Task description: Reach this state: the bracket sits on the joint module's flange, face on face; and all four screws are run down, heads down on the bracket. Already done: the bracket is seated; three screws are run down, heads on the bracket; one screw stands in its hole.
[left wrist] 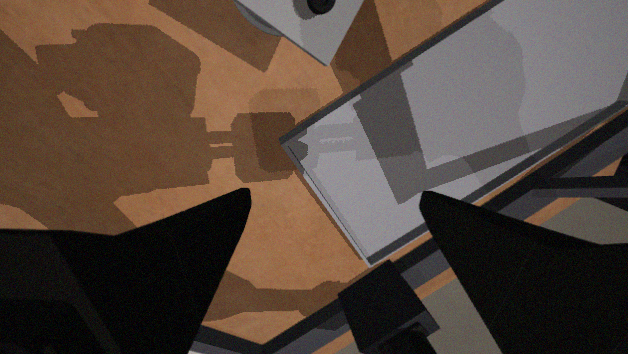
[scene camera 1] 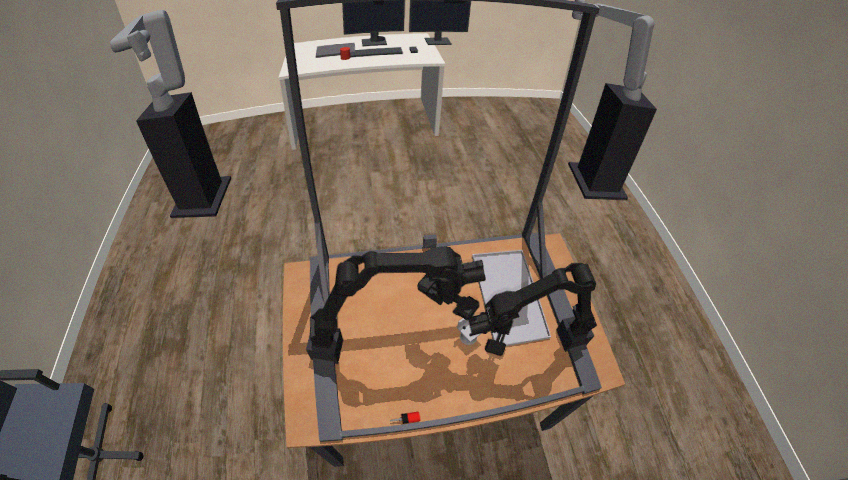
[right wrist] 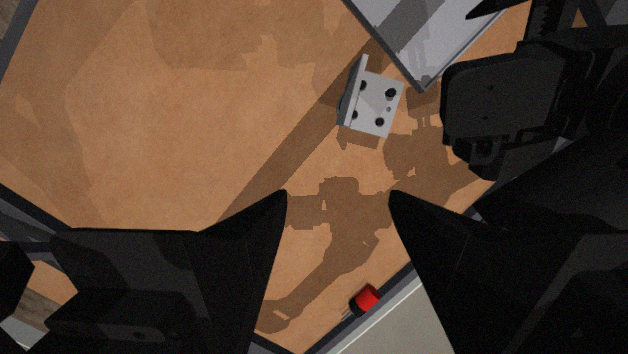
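Pixels of known places: left gripper, fingertip midpoint: (left wrist: 335,197); right gripper, fingertip midpoint: (scene camera 1: 449,309) (right wrist: 337,197); left arm's base, origin of the base link: (left wrist: 403,339) (scene camera 1: 578,327); right arm's base, origin of the base link: (scene camera 1: 322,338).
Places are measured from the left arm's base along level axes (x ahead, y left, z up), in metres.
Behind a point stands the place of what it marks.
The pale grey bracket (scene camera 1: 468,334) @[x 0.406, y -0.083, z -0.011 m] (left wrist: 327,37) @[x 0.353, y -0.092, z -0.012 m] (right wrist: 372,102) @[x 0.387, y -0.102, z -0.012 m] sits on the round joint module (left wrist: 260,21) (right wrist: 340,106), which is mostly hidden beneath it. Dark screw heads show on the bracket in the right wrist view; the screw (right wrist: 390,93) @[x 0.369, y -0.095, z 0.000 m] nearest the tray looks larger and higher than the others. The red and black screwdriver (scene camera 1: 411,417) @[x 0.654, y 0.162, z -0.044 m] (right wrist: 365,299) @[x 0.645, y 0.146, z -0.049 m] lies by the table's front edge. My left gripper (left wrist: 335,197) @[x 0.295, y -0.052, z 0.010 m] is open and empty, high near the bracket and tray. My right gripper (right wrist: 337,197) @[x 0.482, y -0.114, z 0.137 m] is partly open and empty, above the table; the bracket lies beyond its fingertips.
A light grey tray (scene camera 1: 499,267) @[x 0.180, y -0.378, z -0.074 m] (left wrist: 465,60) @[x 0.261, y -0.214, z -0.074 m] (right wrist: 415,55) @[x 0.276, y -0.084, z -0.074 m] lies beside the bracket, under the left arm. Both arms reach in close together over the bracket. Dark frame rails (scene camera 1: 458,412) @[x 0.498, y 0.186, z -0.058 m] run along the table (scene camera 1: 368,309) @[x 0.722, y -0.286, z -0.077 m], with upright posts (scene camera 1: 302,136) @[x 0.858, y -0.531, z 0.538 m] at the sides.
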